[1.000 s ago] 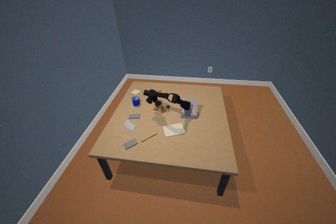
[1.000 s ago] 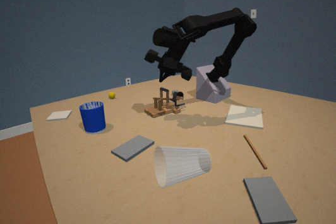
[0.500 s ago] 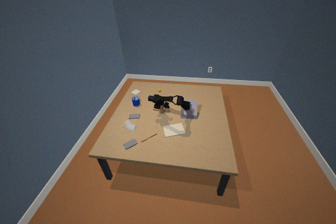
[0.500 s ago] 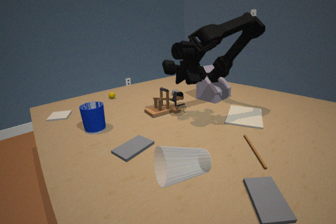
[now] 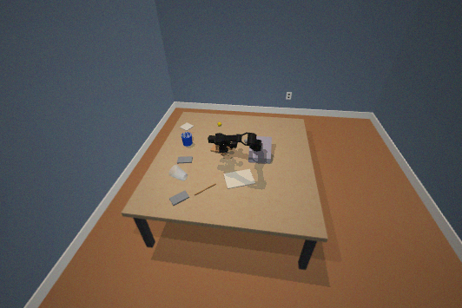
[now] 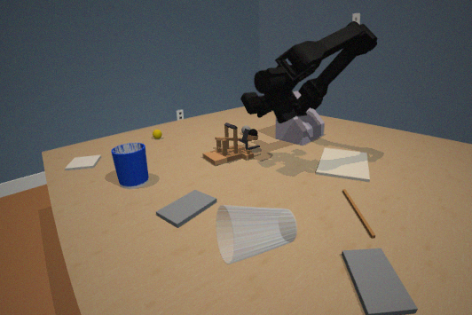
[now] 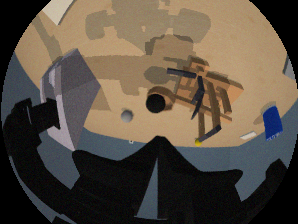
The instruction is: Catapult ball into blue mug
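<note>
Now: gripper tip 70 mm above the black ball, 40 mm to the left of it and 20 mm past it. Also, from my gripper tip: blue mug 400 mm ahead, 100 mm below, 80 mm to the right; then wooden catapult 80 mm below, 50 mm ahead, 30 mm to the right; then white sheet 240 mm to the left, 140 mm behind, 130 mm below.
</note>
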